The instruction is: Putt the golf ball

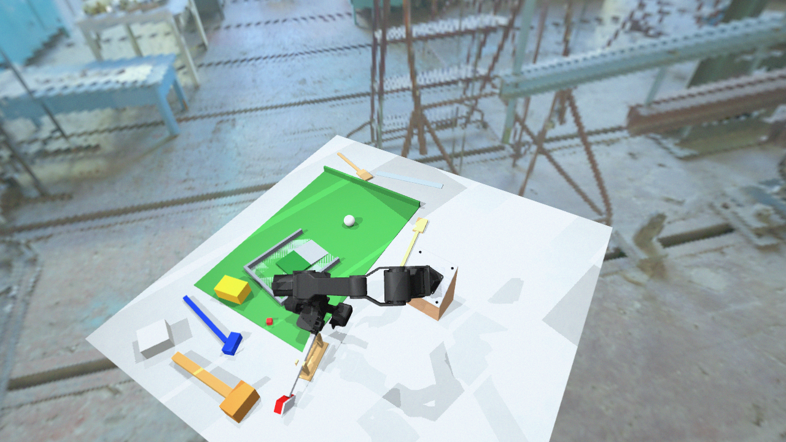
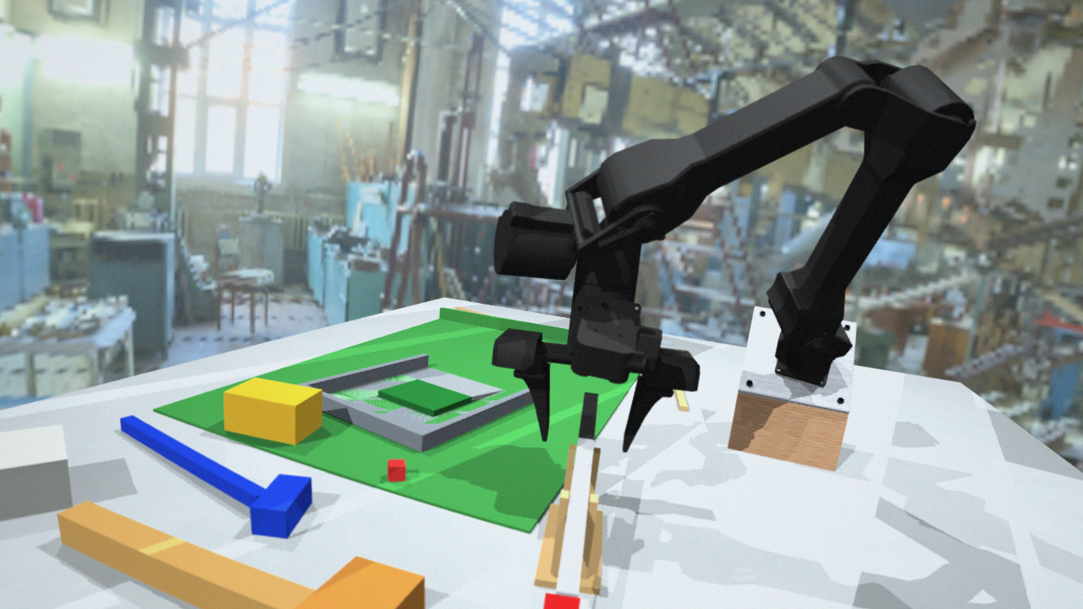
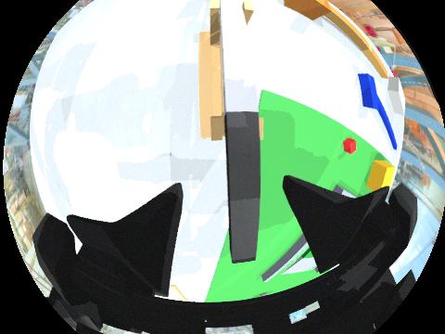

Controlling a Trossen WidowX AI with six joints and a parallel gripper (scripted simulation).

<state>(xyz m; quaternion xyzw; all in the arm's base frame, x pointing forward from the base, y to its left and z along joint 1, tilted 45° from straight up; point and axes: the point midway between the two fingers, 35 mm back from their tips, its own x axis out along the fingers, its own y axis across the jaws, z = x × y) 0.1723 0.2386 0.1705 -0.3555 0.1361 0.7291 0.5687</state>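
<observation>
Now: the wooden stand 80 mm to the left of my gripper tip, 30 mm below it and 30 mm behind it. Round my gripper tip: small red cube 160 mm ahead, 80 mm to the left, 50 mm below; then yellow block 340 mm ahead, 90 mm to the left, 30 mm below; then red putter 110 mm to the left, 50 mm behind.
</observation>
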